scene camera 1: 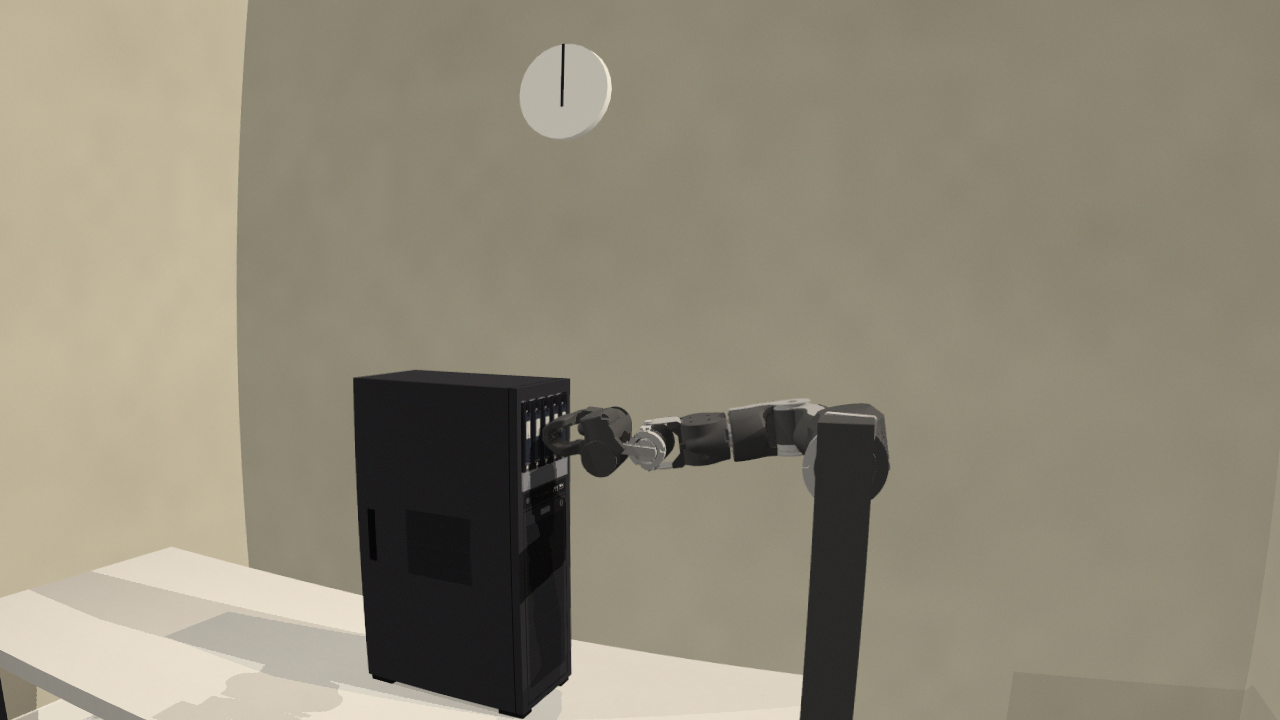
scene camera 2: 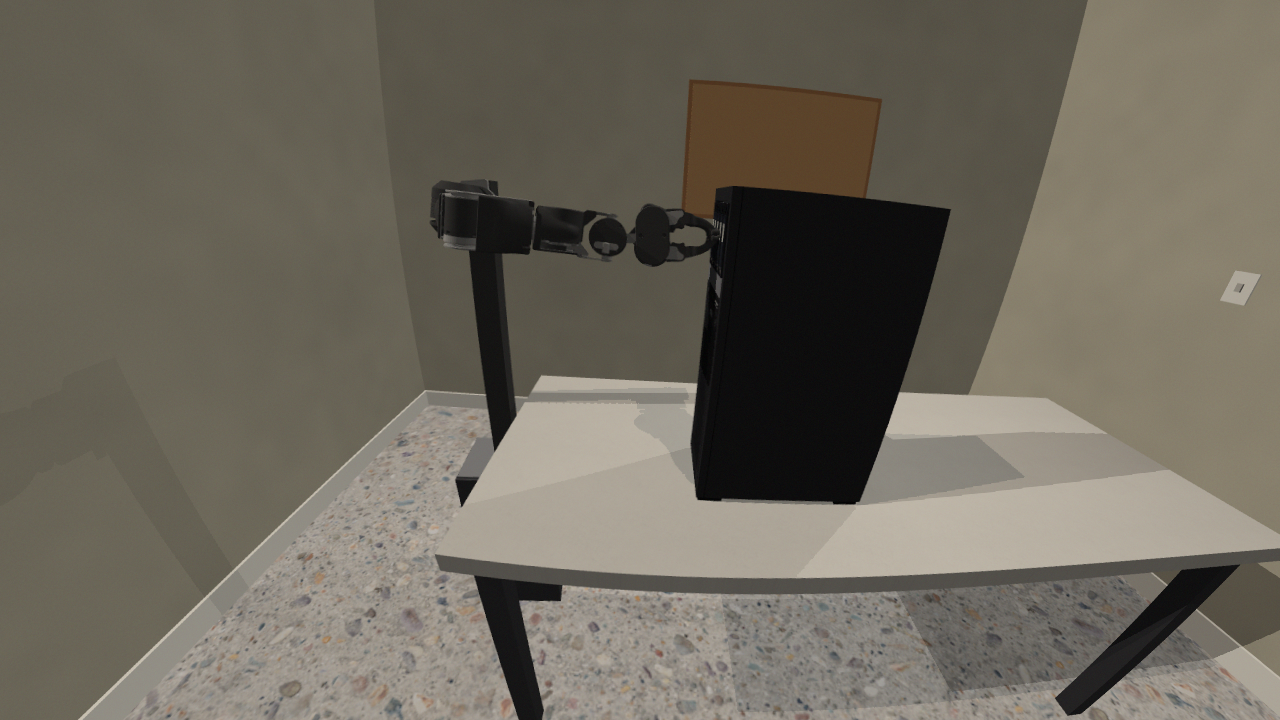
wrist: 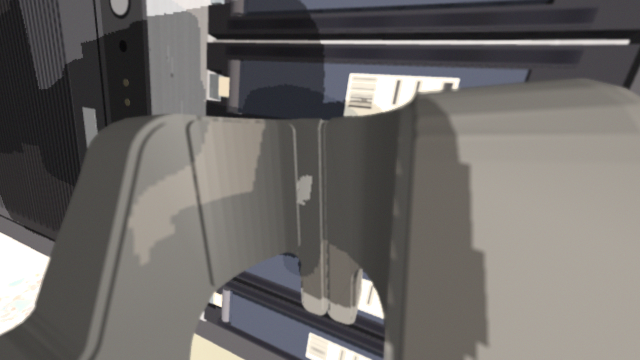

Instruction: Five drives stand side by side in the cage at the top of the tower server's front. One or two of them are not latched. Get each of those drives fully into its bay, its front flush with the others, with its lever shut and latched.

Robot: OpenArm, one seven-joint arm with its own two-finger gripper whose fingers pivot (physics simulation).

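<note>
The black tower server stands upright with the drive cage at the top of its front. In the wrist view the drives lie as rows: one labelled drive shows above the fingers, part of another drive at the top edge, and another drive below. No lever is seen standing out. The drives' right ends are hidden behind the finger, so I cannot tell whether their levers are latched. My gripper is shut and empty, its fingertips at the drive fronts; contact is unclear.
The tower stands on a white table. The arm reaches level from a dark post in front of the tower. A light panel strip runs beside the drive cage. A wall clock and a brown board hang behind.
</note>
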